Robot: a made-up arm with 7 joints. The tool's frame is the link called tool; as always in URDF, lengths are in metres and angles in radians. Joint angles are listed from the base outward.
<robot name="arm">
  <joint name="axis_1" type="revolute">
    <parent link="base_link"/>
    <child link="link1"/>
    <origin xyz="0 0 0.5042" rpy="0 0 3.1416"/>
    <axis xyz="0 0 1"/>
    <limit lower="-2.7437" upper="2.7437"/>
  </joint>
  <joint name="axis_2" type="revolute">
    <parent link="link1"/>
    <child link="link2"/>
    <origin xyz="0 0 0" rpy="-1.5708 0 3.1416"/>
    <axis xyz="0 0 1"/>
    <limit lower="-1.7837" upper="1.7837"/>
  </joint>
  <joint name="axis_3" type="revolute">
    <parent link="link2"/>
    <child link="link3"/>
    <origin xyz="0 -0.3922 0" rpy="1.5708 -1.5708 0"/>
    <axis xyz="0 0 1"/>
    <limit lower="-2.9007" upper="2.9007"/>
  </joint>
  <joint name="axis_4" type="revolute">
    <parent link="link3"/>
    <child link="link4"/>
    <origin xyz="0 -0.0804 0" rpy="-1.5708 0 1.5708"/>
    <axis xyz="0 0 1"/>
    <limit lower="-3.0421" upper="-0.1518"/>
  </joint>
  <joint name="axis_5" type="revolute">
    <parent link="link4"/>
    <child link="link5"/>
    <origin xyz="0.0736 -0.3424 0" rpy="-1.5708 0 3.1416"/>
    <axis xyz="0 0 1"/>
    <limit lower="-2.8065" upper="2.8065"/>
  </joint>
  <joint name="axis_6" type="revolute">
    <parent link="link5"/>
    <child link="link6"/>
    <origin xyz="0 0 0" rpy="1.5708 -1.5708 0"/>
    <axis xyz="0 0 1"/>
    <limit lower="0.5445" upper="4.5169"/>
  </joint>
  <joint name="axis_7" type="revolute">
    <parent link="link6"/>
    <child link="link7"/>
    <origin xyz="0 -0.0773 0" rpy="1.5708 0 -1.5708"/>
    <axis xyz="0 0 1"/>
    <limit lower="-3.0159" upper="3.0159"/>
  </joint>
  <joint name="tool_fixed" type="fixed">
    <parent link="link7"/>
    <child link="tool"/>
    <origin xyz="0 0 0"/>
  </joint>
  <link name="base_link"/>
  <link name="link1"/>
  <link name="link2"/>
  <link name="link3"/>
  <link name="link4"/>
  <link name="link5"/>
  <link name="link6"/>
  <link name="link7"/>
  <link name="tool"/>
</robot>
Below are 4 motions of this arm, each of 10 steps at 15 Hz.
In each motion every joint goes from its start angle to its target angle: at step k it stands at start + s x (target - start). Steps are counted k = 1, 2, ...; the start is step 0. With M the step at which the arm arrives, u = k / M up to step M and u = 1 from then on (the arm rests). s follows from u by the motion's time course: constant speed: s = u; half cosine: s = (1 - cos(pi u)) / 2; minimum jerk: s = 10 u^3 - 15 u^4 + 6 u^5.
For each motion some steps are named. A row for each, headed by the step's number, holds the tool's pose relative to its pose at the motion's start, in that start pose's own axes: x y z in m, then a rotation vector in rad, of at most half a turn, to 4 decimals.
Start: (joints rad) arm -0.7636 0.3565 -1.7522 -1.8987 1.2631 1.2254 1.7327
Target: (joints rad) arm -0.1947 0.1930 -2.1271 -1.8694 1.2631 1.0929 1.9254
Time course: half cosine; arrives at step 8
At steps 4, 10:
4: -0.0242 0.0387 0.0130 -0.1506 0.0058 -0.0298
10: -0.0383 0.0590 0.0250 -0.3179 0.0270 -0.0286

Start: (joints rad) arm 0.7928 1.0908 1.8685 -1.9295 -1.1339 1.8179 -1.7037
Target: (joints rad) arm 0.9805 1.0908 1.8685 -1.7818 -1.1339 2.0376 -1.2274
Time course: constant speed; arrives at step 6
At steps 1, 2, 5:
1: -0.0002 0.0111 -0.0047 -0.0509 0.0002 0.0717
2: -0.0002 0.0221 -0.0094 -0.1017 0.0051 0.1437
5: 0.0016 0.0537 -0.0233 -0.2511 0.0478 0.3601

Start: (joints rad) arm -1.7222 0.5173 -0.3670 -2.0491 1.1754 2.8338 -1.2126
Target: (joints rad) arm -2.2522 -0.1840 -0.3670 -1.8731 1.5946 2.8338 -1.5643
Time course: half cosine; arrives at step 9
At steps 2, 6, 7, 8, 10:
2: 0.0067 0.0320 -0.0492 -0.0155 0.1183 0.0550
6: -0.0556 0.1567 -0.3415 -0.2107 0.7653 0.2810
7: -0.0871 0.1657 -0.4033 -0.2740 0.8999 0.3101
8: -0.1103 0.1673 -0.4425 -0.3191 0.9870 0.3252
10: -0.1188 0.1671 -0.4559 -0.3354 1.0171 0.3296

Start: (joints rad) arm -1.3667 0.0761 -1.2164 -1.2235 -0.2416 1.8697 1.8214
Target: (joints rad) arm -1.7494 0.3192 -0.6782 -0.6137 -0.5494 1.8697 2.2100
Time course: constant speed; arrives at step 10
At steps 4, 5, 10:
4: -0.0668 0.0022 -0.0749 0.2393 0.0738 0.0748
5: -0.0821 0.0047 -0.0895 0.2955 0.0823 0.0972
10: -0.1400 0.0204 -0.1396 0.5459 0.0697 0.2397

